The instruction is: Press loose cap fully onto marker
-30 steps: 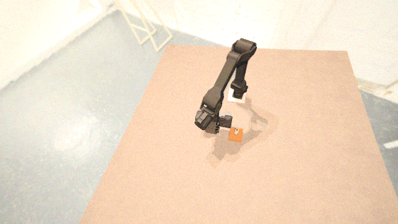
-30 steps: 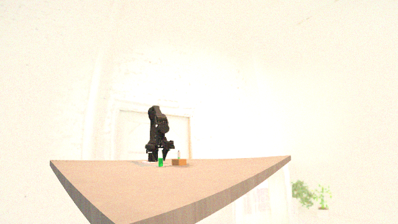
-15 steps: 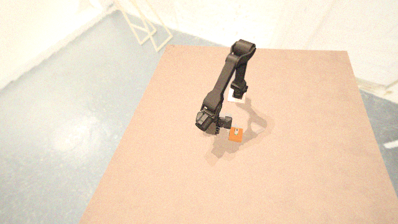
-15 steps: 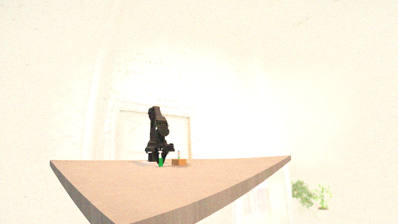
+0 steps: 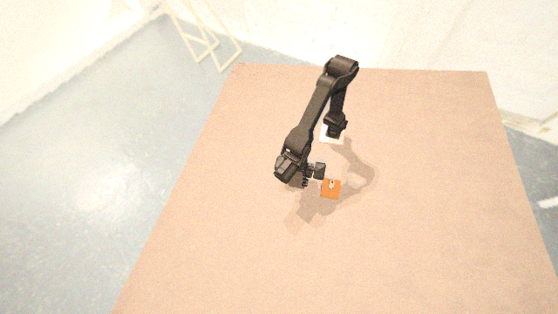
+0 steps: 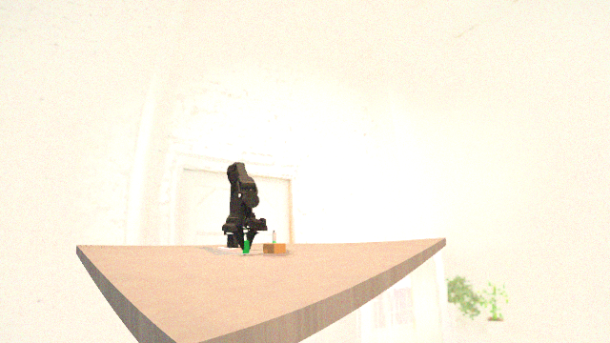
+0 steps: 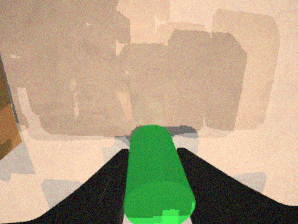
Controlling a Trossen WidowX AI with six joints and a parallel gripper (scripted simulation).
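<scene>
Now: the holder block 1 cm ahead of my gripper tip and 13 cm to the left of it. The rest, counted from my gripper tip: green cap 1 cm above.
</scene>
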